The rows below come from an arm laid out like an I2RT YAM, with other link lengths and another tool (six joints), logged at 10 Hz.
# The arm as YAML. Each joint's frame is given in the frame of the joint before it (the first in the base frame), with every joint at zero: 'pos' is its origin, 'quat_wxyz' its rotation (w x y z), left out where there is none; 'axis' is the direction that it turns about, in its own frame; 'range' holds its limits. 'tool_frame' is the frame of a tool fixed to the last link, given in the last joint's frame.
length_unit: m
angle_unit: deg
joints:
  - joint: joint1
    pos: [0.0, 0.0, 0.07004]
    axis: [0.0, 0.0, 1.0]
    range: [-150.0, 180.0]
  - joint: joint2
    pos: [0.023, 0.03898, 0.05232]
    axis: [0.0, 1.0, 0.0]
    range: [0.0, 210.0]
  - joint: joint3
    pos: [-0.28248, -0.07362, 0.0]
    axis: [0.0, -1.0, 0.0]
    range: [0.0, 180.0]
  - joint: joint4
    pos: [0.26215, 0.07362, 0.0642]
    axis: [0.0, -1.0, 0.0]
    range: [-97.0, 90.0]
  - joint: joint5
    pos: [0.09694, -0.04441, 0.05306]
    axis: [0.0, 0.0, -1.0]
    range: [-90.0, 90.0]
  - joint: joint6
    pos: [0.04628, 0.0, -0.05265]
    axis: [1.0, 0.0, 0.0]
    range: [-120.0, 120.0]
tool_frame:
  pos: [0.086, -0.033, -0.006]
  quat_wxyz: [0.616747, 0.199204, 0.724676, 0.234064]
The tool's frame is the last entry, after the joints.
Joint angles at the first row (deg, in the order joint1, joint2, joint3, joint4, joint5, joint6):
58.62 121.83 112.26 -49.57 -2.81 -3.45
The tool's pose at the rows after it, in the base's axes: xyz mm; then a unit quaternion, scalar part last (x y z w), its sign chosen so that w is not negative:
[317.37, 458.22, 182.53, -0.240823, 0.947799, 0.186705, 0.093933]
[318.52, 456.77, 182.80, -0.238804, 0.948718, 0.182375, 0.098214]
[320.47, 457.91, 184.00, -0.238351, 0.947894, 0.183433, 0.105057]
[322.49, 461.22, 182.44, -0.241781, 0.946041, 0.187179, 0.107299]
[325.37, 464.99, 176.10, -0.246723, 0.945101, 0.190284, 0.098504]
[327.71, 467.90, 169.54, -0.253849, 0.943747, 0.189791, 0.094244]
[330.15, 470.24, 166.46, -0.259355, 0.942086, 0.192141, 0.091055]
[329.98, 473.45, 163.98, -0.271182, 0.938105, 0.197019, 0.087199]
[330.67, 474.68, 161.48, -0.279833, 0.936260, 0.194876, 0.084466]
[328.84, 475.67, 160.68, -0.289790, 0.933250, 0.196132, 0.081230]
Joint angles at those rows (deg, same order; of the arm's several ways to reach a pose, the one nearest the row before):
58.62 121.92 112.49 -49.78 -2.73 -3.43
58.62 121.82 112.34 -49.75 -1.99 -3.43
58.62 121.77 112.19 -49.00 -1.53 -3.52
58.56 122.20 112.30 -48.18 -1.82 -3.91
58.21 123.61 113.45 -48.38 -3.11 -4.46
58.01 124.69 113.94 -48.18 -3.78 -5.33
57.75 125.47 114.58 -48.12 -4.56 -6.04
57.66 125.85 114.64 -47.72 -5.76 -7.21
57.57 126.43 115.19 -48.12 -6.17 -8.27
57.61 126.39 115.01 -48.16 -6.89 -9.26

